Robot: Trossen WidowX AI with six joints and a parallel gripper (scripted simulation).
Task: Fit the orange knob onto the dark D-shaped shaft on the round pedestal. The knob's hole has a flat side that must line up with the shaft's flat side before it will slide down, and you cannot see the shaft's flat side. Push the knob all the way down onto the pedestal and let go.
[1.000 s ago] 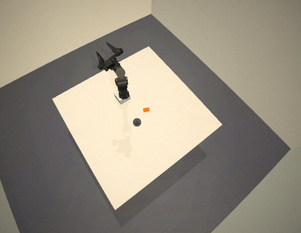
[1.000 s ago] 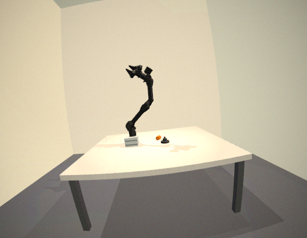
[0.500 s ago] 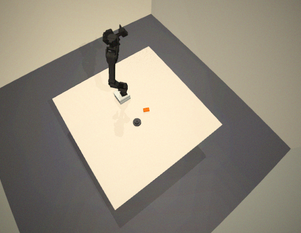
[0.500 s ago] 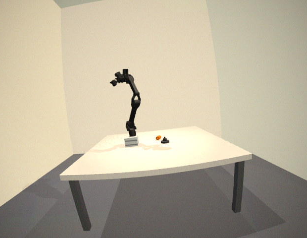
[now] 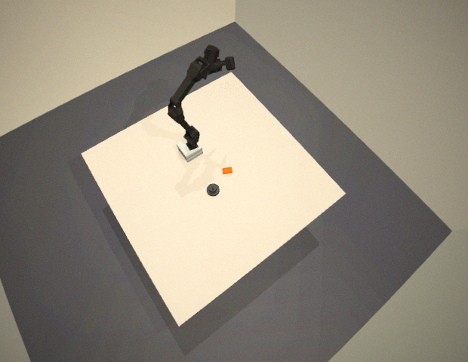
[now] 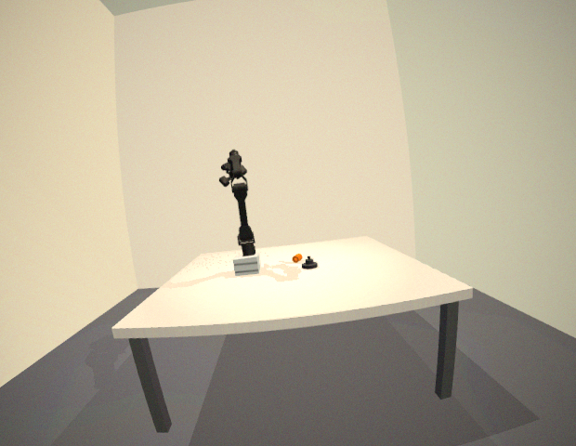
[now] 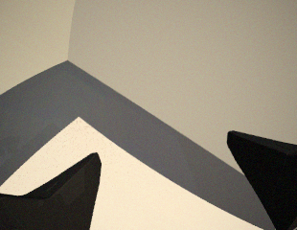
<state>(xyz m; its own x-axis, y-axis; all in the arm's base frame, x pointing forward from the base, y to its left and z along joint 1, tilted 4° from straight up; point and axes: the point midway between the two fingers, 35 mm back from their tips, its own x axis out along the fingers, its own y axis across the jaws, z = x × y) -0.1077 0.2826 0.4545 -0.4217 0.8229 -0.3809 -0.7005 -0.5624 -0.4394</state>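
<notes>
Now: the orange knob 480 mm below my gripper tip, 390 mm ahead of it and 210 mm to the right of it. Round my gripper tip: round pedestal (470 mm below, 460 mm ahead, 350 mm to the right).
</notes>
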